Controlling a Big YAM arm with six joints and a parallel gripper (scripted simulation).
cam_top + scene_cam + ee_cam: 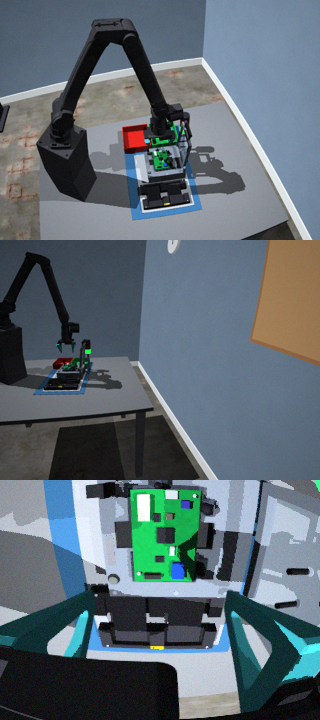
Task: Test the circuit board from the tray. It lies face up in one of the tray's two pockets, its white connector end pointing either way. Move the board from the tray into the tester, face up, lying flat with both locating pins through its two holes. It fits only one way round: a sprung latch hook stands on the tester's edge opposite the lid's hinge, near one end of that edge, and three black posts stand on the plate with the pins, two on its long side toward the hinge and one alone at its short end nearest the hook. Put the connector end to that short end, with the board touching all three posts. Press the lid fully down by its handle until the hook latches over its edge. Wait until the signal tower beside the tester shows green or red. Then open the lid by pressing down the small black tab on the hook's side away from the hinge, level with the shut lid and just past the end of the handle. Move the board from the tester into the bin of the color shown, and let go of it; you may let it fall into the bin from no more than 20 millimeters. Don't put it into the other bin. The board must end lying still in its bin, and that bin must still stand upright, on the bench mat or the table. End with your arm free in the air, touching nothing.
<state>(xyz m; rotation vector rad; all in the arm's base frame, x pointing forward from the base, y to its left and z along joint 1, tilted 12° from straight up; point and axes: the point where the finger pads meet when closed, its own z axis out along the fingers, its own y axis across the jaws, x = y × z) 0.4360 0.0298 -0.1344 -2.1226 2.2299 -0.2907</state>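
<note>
The green circuit board is 120 mm below my hand. From my hand the other things lie so: black latch hook 50 mm behind, 60 mm to the left, 100 mm below; then clear lid 120 mm ahead, 10 mm to the right, 10 mm below; then green bin 60 mm ahead, 200 mm to the left, 180 mm below.
</note>
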